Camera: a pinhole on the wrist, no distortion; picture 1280 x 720 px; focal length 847.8 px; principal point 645.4 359.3 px. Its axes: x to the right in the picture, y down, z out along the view. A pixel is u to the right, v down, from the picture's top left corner.
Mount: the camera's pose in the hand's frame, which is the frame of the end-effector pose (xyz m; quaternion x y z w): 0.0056 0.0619 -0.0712 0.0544 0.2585 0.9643 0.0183
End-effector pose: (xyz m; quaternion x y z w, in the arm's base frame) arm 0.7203 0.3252 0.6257 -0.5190 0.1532 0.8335 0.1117
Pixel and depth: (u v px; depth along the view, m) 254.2 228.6 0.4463
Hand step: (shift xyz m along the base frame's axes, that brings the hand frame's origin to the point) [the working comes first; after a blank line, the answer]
In the camera's frame: -0.2059 -0.0688 0.4463

-0.4431 -0.2031 -0.0822
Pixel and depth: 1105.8 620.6 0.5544
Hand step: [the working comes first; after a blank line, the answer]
In the camera's frame: 0.3011 0.1709 0.5544

-0.4032 -0.0066 0.4526
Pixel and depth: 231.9 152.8 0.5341
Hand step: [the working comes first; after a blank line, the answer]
In the camera's frame: -0.2605 -0.1301 0.5341

-0.5364 -0.2731 -0.1109
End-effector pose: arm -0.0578 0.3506 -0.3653 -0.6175 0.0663 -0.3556 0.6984
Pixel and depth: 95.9 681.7 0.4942
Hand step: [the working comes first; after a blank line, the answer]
In the camera's frame: -0.3203 0.1879 0.4942

0.5534 0.1192 0.1137
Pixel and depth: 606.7 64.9 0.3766
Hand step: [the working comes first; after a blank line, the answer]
In the camera's frame: -0.0172 -0.1308 0.3766

0.2978 0.1072 -0.2629
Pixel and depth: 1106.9 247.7 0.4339
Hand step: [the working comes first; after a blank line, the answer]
In the camera's frame: 0.2362 -0.0571 0.4339

0.1671 0.3397 -0.3053
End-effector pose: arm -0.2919 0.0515 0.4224 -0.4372 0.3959 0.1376 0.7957
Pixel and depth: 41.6 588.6 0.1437
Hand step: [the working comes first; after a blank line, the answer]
In the camera's frame: -0.1023 0.0389 0.1437

0.0591 0.0883 -0.1284
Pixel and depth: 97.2 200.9 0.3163
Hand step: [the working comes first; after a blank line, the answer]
In the camera's frame: -0.2045 -0.0591 0.3163

0.0912 0.2401 -0.2888
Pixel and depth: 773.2 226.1 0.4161
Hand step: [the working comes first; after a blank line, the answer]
In the camera's frame: 0.0627 -0.0654 0.4161

-0.0590 0.4012 -0.1075
